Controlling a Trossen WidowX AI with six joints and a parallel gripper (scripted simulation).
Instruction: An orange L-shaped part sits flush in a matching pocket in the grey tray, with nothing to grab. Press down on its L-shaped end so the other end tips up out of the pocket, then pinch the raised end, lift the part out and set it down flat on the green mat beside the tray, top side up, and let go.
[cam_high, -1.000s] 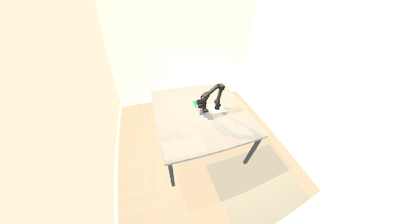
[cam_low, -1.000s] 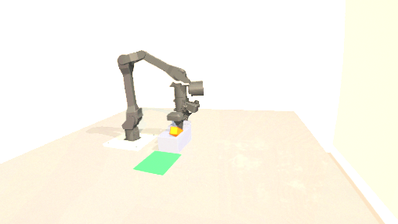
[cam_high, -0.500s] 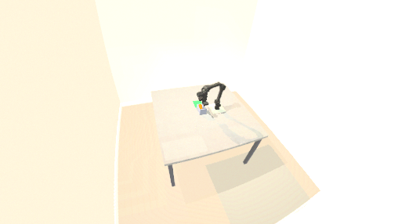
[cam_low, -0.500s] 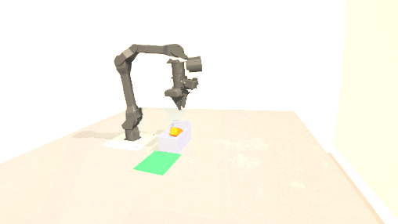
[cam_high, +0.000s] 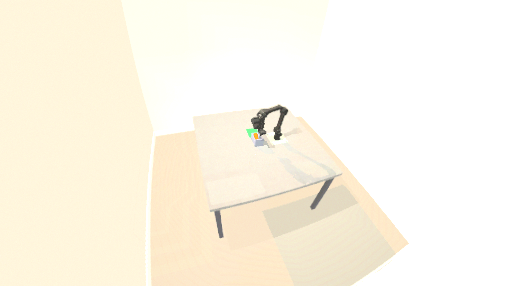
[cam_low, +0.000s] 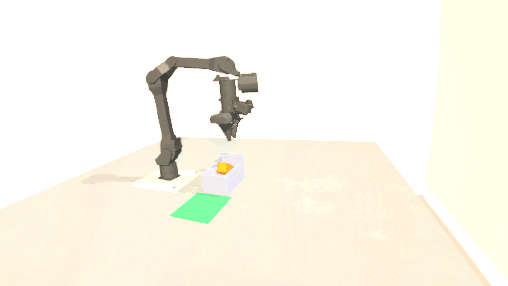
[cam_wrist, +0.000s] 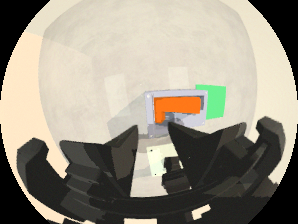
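Now: the orange L-shaped part 10 mm behind my gripper tip, 50 mm to the right of it and 100 mm below it.
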